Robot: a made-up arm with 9 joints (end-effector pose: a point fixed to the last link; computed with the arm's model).
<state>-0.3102 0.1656 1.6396 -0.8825 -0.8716 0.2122 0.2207 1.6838 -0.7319</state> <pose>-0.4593 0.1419 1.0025 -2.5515 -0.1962 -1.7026</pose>
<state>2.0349 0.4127 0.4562 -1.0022 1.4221 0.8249 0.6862 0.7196 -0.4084</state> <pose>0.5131 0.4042 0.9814 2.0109 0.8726 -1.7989</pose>
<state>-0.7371 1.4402 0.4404 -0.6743 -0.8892 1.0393 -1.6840 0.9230 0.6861</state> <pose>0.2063 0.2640 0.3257 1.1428 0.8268 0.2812</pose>
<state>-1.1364 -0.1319 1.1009 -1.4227 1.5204 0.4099 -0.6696 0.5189 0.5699</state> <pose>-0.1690 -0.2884 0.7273 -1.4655 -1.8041 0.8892</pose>
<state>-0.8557 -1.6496 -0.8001 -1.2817 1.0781 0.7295 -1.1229 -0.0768 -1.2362</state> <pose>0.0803 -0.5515 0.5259 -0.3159 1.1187 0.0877</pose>
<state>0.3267 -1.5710 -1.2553 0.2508 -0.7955 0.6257 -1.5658 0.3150 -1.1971</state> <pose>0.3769 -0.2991 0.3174 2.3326 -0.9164 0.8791</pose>
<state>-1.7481 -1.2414 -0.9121 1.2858 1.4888 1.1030 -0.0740 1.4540 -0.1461</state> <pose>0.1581 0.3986 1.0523 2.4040 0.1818 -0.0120</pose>
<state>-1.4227 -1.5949 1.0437 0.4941 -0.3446 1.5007 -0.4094 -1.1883 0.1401</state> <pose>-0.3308 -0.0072 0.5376 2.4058 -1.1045 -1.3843</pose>
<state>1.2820 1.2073 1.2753 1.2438 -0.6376 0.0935 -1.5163 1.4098 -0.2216</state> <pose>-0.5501 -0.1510 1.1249 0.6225 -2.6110 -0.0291</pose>
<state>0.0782 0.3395 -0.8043 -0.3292 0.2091 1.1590 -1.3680 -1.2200 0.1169</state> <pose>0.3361 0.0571 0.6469 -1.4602 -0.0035 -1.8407</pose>
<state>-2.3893 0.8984 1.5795 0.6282 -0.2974 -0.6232 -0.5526 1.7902 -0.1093</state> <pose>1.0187 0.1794 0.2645 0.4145 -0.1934 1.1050</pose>
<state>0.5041 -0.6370 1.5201 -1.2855 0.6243 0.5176 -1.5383 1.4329 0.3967</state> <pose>0.1832 -0.3434 0.9486 0.0742 -1.5867 -0.2682</pose>
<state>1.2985 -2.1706 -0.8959 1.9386 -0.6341 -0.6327 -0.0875 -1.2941 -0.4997</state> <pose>0.3633 0.4701 0.4170 1.3191 -1.9753 0.4274</pose>
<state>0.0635 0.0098 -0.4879 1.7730 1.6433 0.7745 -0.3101 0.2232 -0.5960</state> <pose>0.2211 0.0926 -0.0237 0.9016 -0.2652 -0.5308</pose>
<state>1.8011 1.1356 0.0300 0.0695 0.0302 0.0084 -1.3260 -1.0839 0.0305</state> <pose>-0.3408 0.2083 0.8270 -2.0776 0.6974 0.4070</pose>
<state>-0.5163 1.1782 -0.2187 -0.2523 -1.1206 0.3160 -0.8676 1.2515 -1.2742</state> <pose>0.4635 0.2729 0.4878 -1.1114 0.3184 1.4457</pose>
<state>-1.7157 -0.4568 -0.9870 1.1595 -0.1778 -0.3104 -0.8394 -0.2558 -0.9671</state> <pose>0.4708 -0.0564 1.1834 0.2903 2.0133 -2.1419</pose>
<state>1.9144 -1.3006 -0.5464 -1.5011 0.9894 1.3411 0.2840 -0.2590 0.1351</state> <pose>0.4754 -0.4095 0.7417 1.0169 -2.0610 0.3497</pose>
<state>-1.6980 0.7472 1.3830 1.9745 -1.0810 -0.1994 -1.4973 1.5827 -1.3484</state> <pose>0.8704 -0.1203 0.3083 -1.1992 1.4488 -0.8812</pose>
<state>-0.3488 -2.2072 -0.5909 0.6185 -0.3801 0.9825 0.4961 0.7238 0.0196</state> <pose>0.6271 -0.0050 1.0071 2.3478 -1.7746 0.9684</pose>
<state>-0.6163 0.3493 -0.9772 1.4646 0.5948 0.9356 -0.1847 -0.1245 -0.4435</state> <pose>0.5561 -0.3347 0.2771 0.8525 -0.3901 0.5038</pose>
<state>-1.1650 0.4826 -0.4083 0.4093 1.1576 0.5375 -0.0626 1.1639 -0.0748</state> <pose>0.6822 0.3402 0.8749 1.7310 -1.7361 0.6062</pose>
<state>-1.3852 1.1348 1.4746 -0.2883 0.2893 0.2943 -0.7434 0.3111 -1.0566</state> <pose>0.2593 0.2088 -0.0456 0.9280 0.7602 2.1117</pose>
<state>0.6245 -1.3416 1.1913 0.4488 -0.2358 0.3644 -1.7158 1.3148 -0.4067</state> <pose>-0.0876 -0.2174 1.3225 -1.5186 -1.0384 -2.0990</pose>
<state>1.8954 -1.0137 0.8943 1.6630 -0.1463 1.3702 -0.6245 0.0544 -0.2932</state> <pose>0.1652 0.2451 0.8387 -2.1222 -1.6650 -0.6794</pose>
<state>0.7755 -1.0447 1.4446 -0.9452 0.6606 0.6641 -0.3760 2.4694 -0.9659</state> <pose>-0.0057 -0.5294 1.2690 -1.8342 -1.3424 -1.6528</pose>
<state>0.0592 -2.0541 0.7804 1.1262 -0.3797 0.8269 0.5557 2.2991 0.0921</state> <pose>0.1180 -0.1110 1.5042 -2.4244 1.9730 0.0133</pose>
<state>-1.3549 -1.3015 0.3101 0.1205 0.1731 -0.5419 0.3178 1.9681 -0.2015</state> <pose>-0.4621 -0.3350 0.9518 -2.2649 -0.5820 -0.7594</pose>
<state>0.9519 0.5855 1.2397 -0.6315 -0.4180 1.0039 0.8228 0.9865 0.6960</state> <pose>-0.2098 0.5971 1.0852 -2.7841 0.2282 -0.3783</pose>
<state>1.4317 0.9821 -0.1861 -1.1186 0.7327 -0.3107 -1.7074 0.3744 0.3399</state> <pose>0.1742 0.0203 0.8396 -1.2159 0.8332 0.4822</pose>
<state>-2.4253 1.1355 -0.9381 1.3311 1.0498 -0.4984 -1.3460 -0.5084 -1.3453</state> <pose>0.0239 -0.4181 1.0895 1.9016 1.7847 0.2963</pose>
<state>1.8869 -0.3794 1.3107 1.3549 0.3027 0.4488 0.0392 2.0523 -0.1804</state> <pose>-0.0655 0.5407 1.3040 1.4748 1.4061 -0.4247</pose>
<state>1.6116 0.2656 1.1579 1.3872 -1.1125 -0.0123 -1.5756 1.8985 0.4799</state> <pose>-0.2443 0.2089 1.3100 0.3695 3.0007 0.5394</pose>
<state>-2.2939 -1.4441 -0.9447 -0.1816 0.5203 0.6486 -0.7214 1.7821 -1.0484</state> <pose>-0.1343 -0.4124 0.8896 -1.2730 -0.0371 -2.8250</pose>
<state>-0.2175 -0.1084 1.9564 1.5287 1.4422 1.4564 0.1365 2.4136 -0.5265</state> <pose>-0.2535 -0.1960 -0.1234 -0.4846 -0.3695 0.3701</pose>
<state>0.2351 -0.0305 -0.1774 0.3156 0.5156 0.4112 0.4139 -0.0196 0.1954</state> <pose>0.4033 0.4491 0.4228 1.8404 -0.6846 1.4303</pose>
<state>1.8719 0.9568 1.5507 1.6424 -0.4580 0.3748 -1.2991 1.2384 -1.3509</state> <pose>-0.2245 -0.2415 1.3961 0.2209 -1.0570 -1.3244</pose>
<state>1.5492 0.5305 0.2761 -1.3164 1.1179 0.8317 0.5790 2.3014 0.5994</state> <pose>0.4226 0.4173 0.8500 0.5956 0.2883 -2.5831</pose>
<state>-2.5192 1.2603 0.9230 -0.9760 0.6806 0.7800 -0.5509 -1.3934 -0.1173</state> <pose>0.7444 0.3090 0.5949 0.4384 -1.2296 -2.0834</pose>
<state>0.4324 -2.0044 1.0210 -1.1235 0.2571 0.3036 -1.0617 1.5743 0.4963</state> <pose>-0.1447 -0.6164 0.5353 -0.1262 -0.5004 -1.1253</pose>
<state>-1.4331 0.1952 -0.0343 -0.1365 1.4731 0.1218 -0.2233 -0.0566 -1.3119</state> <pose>0.1582 0.4968 0.7398 0.9100 -2.0654 1.6803</pose>
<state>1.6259 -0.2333 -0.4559 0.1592 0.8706 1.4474 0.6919 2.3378 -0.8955</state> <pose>-0.0038 0.3261 0.3940 -0.1498 1.5229 -1.1761</pose>
